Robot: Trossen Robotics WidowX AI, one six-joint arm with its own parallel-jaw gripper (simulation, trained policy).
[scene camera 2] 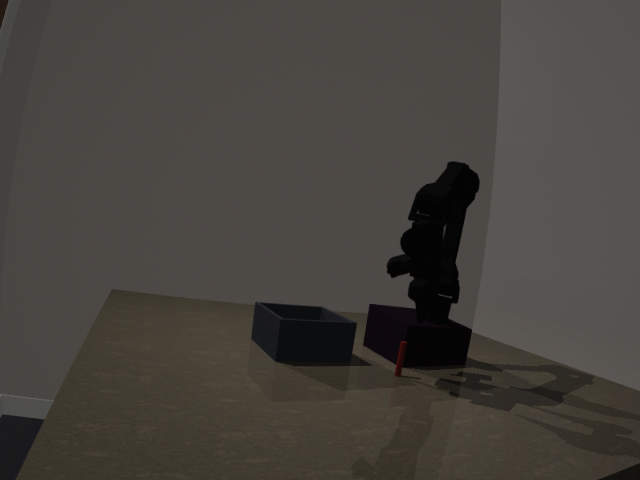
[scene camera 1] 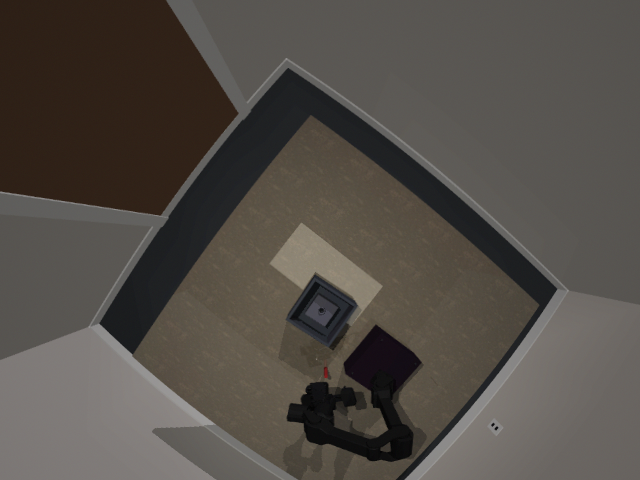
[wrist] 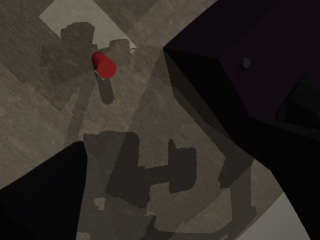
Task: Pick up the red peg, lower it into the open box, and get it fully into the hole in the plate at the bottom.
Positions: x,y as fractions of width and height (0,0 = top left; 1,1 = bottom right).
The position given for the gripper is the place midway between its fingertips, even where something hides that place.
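Note:
Dark box (scene camera 2: 0.46,0.69), (scene camera 1: 0.51,0.70); out of frame in the wrist view. The gripper (scene camera 2: 0.66,0.66), (scene camera 1: 0.52,0.81), (wrist: 0.53,0.57).

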